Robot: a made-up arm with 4 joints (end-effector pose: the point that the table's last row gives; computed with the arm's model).
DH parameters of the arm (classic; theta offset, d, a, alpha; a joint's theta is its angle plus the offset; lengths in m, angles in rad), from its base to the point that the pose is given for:
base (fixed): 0 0.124 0 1.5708
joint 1: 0 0.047 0.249 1.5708
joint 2: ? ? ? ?
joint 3: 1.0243 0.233 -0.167 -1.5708
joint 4: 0 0.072 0.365 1.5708
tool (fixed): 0 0.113 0 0
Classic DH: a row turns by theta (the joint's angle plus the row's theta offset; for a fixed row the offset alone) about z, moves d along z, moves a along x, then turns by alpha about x.
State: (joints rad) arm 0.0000 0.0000 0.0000 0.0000
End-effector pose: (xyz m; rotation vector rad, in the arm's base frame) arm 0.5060 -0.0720 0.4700 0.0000 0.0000 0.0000
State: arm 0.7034 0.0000 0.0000 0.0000
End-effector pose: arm 0.1621 -0.0720 0.7152 0.0000 -0.7034 0.0000
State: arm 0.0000 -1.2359 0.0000 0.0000
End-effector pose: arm 0.3570 0.1875 0.4700 0.0000 0.0000 1.2359
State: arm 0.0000 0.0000 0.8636 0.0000
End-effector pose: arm 0.3819 0.0533 0.4700 0.0000 0.0000 0.8636
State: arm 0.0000 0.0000 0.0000 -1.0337
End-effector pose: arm 0.2306 -0.0720 0.7284 0.0000 -1.0337 0.0000
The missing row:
joint 2: 1.0243 0 0.1135 3.1416
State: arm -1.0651 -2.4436 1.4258 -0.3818
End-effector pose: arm 0.5198 -0.0748 0.1635 -1.6138 0.3111 -1.8272
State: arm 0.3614 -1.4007 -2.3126 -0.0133
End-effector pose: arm 0.3734 -0.1165 0.6402 0.1588 -0.3482 -0.9031
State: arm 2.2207 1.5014 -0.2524 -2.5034
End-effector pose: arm -0.4819 0.3930 0.1636 0.2672 1.1091 1.8777
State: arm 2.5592 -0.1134 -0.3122 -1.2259
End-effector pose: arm -0.4933 -0.0365 -0.2872 -0.1617 2.4877 0.2055
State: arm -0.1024 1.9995 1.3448 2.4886
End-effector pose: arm -0.1352 0.2332 0.0590 0.8106 2.4716 -0.3216
